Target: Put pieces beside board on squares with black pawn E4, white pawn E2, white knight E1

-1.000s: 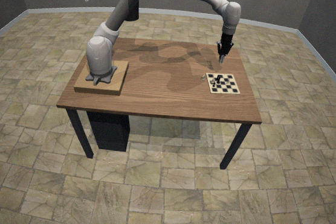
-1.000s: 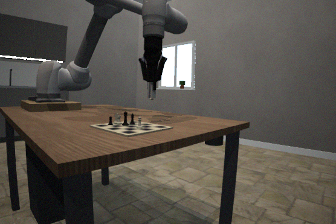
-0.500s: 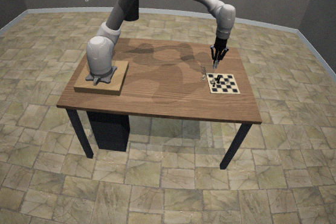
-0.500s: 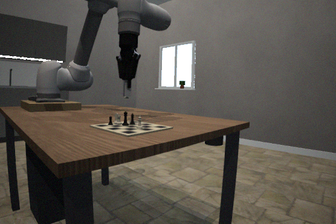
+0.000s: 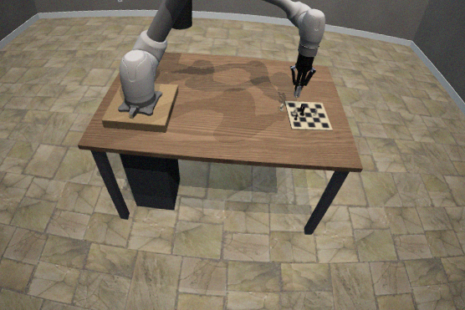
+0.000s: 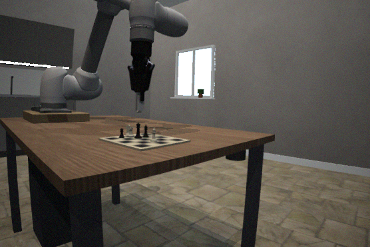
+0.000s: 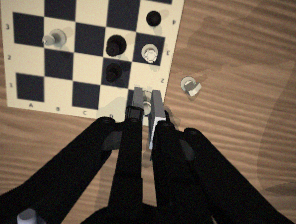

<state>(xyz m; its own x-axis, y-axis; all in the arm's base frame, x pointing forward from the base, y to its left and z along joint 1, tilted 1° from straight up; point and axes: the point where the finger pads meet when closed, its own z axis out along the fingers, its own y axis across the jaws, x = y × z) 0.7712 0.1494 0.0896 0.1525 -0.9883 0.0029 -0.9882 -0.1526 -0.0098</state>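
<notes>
My gripper is now 6 cm past the white knight, 1 cm to the left of it and 12 cm above it. Also, from my hand: white pawn: 3 cm below; then black pawn: 1 cm ahead, 8 cm to the right, 11 cm below; then chessboard: 8 cm ahead, 3 cm to the right, 13 cm below.
</notes>
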